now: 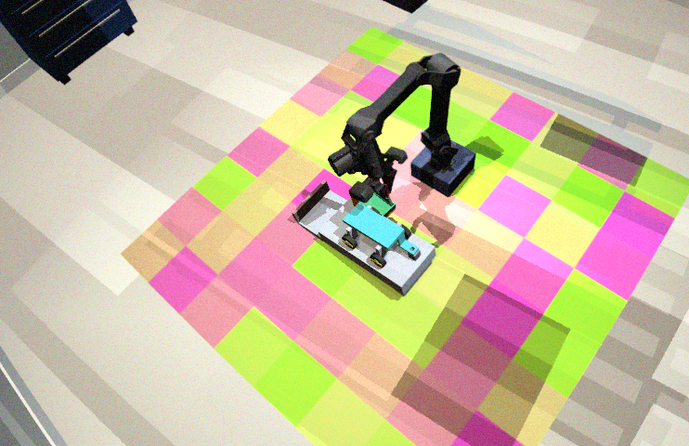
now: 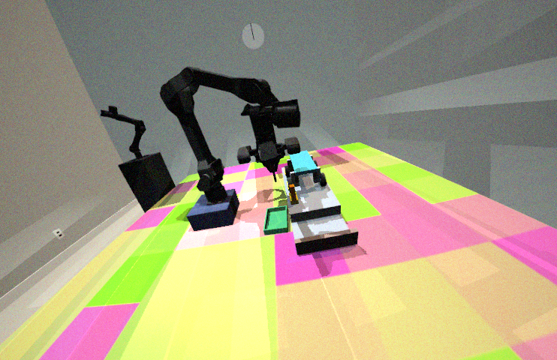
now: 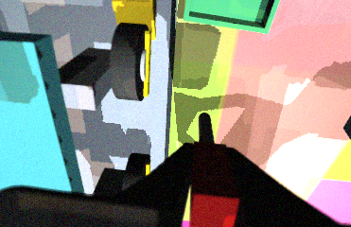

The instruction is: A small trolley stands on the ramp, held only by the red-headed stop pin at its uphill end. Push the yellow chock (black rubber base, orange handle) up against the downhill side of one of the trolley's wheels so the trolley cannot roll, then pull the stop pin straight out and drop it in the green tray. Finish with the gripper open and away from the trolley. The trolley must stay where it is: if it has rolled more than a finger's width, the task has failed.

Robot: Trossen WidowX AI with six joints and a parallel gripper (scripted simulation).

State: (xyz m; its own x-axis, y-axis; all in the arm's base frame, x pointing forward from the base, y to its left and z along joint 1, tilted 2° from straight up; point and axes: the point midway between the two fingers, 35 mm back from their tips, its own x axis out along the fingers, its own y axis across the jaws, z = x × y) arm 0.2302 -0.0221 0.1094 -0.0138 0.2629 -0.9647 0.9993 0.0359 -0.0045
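My gripper tip is 50 mm short of the yellow chock, 60 mm to the left of it and 60 mm above it. Round my gripper tip: red-headed stop pin right at my gripper tip; then trolley 100 mm ahead, 40 mm to the left, 40 mm below.
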